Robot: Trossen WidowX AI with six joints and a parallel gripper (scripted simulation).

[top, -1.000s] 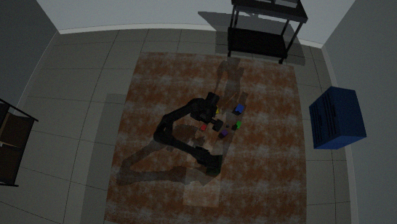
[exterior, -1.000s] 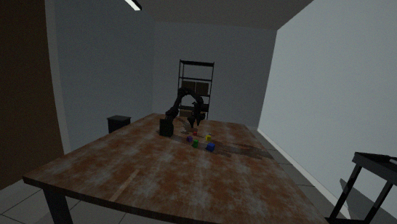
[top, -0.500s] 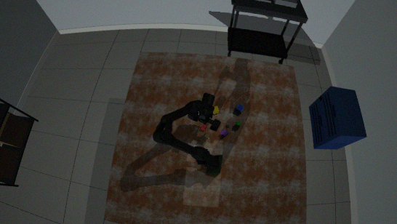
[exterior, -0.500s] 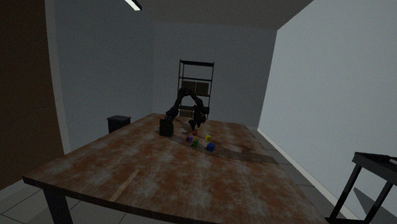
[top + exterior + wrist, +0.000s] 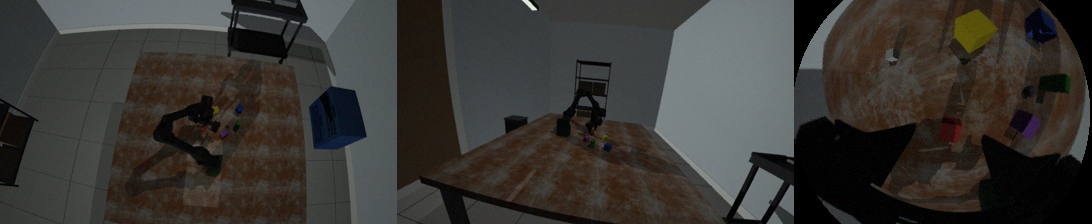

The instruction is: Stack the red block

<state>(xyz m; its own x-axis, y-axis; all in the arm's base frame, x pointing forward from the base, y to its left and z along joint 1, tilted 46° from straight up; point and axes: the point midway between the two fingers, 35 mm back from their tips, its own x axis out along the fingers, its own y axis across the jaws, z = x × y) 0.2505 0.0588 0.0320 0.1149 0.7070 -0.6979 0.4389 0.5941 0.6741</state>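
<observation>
My gripper tip is now 2 cm above the red block. Also, from my gripper tip: purple block: 4 cm behind, 13 cm to the right, 2 cm below; white speck: 14 cm ahead, 5 cm to the left, 2 cm below; yellow block: 12 cm ahead, 7 cm to the right, 1 cm below.
</observation>
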